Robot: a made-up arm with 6 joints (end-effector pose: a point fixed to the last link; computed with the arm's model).
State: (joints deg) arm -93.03 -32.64 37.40 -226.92 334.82 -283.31
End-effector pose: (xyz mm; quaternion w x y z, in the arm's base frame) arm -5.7 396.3 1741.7 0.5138 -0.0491 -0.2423 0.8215
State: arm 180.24 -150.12 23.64 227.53 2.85 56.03
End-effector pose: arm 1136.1 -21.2 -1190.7 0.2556 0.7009 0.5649 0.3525
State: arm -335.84 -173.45 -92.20 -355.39 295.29 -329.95
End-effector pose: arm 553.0 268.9 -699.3 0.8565 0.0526 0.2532 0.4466
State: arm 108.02 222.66 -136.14 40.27 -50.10 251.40
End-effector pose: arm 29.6 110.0 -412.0 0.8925 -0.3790 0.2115 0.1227
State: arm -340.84 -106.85 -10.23 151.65 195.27 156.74
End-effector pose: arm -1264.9 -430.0 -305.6 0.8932 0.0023 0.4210 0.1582
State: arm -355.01 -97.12 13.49 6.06 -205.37 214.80
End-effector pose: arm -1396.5 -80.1 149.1 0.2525 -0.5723 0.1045 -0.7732
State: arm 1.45 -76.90 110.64 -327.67 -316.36 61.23
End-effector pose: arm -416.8 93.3 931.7 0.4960 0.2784 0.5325 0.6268
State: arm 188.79 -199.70 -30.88 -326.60 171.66 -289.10
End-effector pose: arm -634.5 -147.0 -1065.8 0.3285 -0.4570 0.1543 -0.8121
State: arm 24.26 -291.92 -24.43 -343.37 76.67 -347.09
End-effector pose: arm 1319.5 689.5 859.4 0.4225 -0.1258 0.8500 0.2883
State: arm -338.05 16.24 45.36 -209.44 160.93 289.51
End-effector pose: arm 567.8 297.7 1319.6 0.1733 -0.6811 -0.3685 0.6086
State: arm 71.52 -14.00 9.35 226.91 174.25 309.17
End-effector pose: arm -107.0 -260.5 1504.9 0.0371 0.0950 0.9948 -0.0022
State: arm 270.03 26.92 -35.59 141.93 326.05 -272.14
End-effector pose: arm -32.9 -399.0 1785.9 0.3208 -0.1146 -0.2091 0.9167
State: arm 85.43 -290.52 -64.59 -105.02 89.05 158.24
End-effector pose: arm 223.9 888.6 1108.6 0.2813 0.6920 0.0425 0.6635
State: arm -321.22 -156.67 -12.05 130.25 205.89 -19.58
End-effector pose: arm -388.3 -351.7 -1184.3 0.5432 0.0354 0.1733 -0.8208
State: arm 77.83 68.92 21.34 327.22 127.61 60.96
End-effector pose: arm 345.3 1366.9 351.1 0.1407 -0.0437 0.9109 -0.3855
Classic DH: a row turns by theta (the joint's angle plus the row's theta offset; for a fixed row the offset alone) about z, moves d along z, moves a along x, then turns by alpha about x. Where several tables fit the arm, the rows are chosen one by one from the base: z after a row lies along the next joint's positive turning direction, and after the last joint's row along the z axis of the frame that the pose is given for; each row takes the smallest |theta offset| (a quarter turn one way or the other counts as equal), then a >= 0, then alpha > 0; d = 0 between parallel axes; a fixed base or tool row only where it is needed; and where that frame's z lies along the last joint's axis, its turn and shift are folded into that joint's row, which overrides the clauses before.
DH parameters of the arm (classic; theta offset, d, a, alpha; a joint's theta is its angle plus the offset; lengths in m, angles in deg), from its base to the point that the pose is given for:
joint 1: 0 0.136 0 -90
joint 2: -90 0 0.96 0
joint 3: 90 0.033 0 90
joint 4: 0 0.631 0 -90
joint 5: 0 0 0 90
joint 6: 0 0.192 0 0

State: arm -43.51 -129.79 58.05 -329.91 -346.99 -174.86
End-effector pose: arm -1052.3 1074.3 -186.5 0.0955 -0.3595 0.3545 0.8579
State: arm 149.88 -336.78 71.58 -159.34 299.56 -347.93
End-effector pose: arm -987.7 466.8 801.8 0.2352 -0.3953 -0.8775 0.1361
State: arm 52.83 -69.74 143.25 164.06 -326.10 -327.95
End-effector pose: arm -153.6 -99.3 791.5 0.5682 -0.3099 -0.1704 -0.7430
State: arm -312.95 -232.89 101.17 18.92 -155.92 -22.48
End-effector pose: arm 317.9 352.7 -801.8 0.8122 -0.3603 0.4587 0.0124
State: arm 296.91 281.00 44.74 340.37 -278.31 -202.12
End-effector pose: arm -554.9 1025.2 964.4 0.6772 0.3207 -0.2741 0.6028
